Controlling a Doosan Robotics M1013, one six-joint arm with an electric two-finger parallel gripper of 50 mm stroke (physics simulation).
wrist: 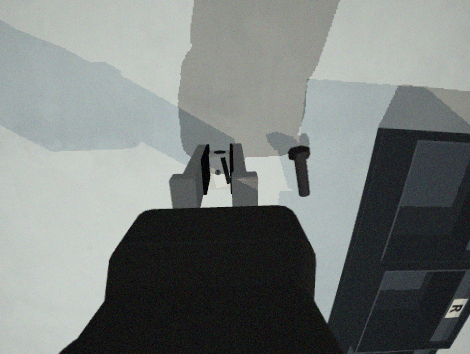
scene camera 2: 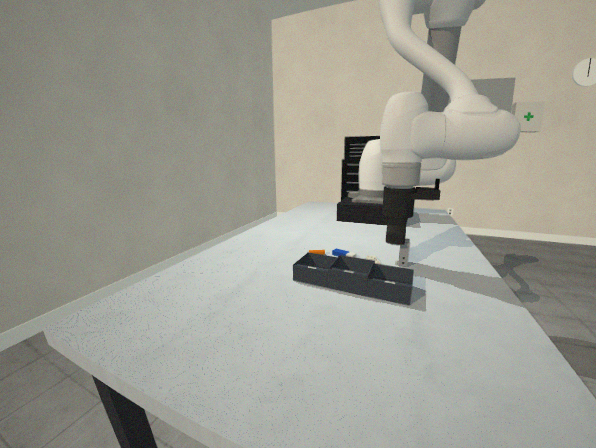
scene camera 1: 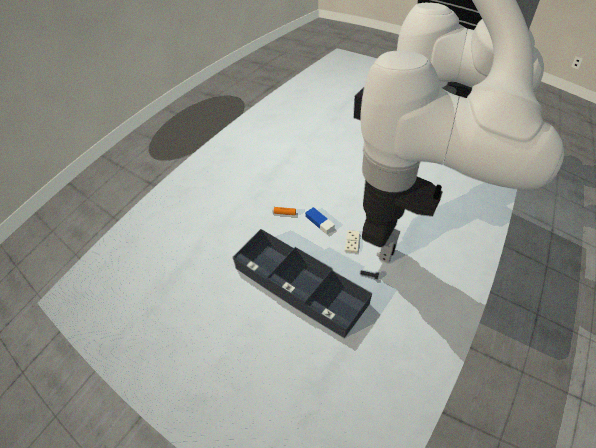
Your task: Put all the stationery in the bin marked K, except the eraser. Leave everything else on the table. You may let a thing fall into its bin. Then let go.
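Places are measured from the arm's base along level axes (x back, y right, z up), in centimetres.
Where they show: gripper, fingertip midpoint: [wrist: 220, 159] [scene camera 2: 402, 264] [scene camera 1: 386, 256]; arm's base, link origin: [scene camera 2: 375, 200].
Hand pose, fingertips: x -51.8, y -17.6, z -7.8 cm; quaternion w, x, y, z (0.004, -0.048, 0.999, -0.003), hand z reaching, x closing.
Each offset is from my fingertips to the centre of the thing. "*": to the spot under its first point.
My gripper [scene camera 1: 386, 256] [scene camera 2: 403, 262] [wrist: 220, 159] is shut on a small grey metal pencil sharpener @(dz +0.3, dx -0.1, dy +0.7 cm) [wrist: 218, 162], low over the table; its blade and screw show between the fingers. The bin marked K [scene camera 1: 345, 326] [scene camera 2: 395, 292] [wrist: 372, 190] is the right-hand compartment of the dark tray in scene view 1; no object shows inside. The eraser @(dz +0.4, dx -0.8, dy +15.9 cm) [scene camera 1: 320, 220] [scene camera 2: 341, 252], white in a blue sleeve, lies behind the tray. A small orange stick-like thing @(dz +0.4, dx -3.2, dy +23.6 cm) [scene camera 1: 284, 211] [scene camera 2: 317, 252] lies to its left; its kind is hard to tell.
A black bolt @(dz +0.3, dx -5.8, dy +0.5 cm) [scene camera 1: 369, 274] [wrist: 302, 175] lies between the gripper and the K bin. A cream domino @(dz +0.1, dx -1.1, dy +7.6 cm) [scene camera 1: 352, 241] [scene camera 2: 372, 259] lies left of the gripper in scene view 1. The tray's middle compartment is marked R @(* dz +3.9, dx -18.7, dy +9.4 cm) [wrist: 456, 308]. The tray's walls stand above the table.
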